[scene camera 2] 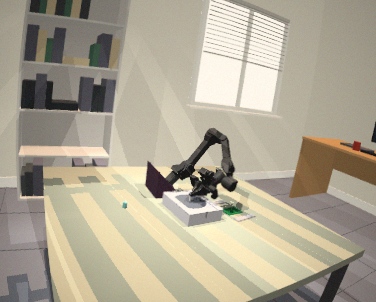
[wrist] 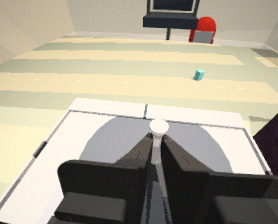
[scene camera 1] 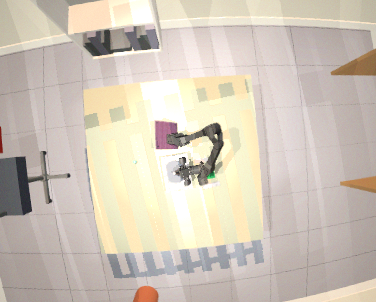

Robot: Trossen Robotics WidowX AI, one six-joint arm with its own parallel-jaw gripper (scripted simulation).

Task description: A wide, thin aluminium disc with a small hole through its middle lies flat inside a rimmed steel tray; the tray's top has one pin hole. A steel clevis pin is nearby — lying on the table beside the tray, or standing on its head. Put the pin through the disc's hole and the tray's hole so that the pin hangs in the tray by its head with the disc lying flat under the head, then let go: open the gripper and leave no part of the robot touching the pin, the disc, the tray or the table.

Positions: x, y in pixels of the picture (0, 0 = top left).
Scene:
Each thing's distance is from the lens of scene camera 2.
rimmed tray (scene camera 2: 211, 212): 130 cm

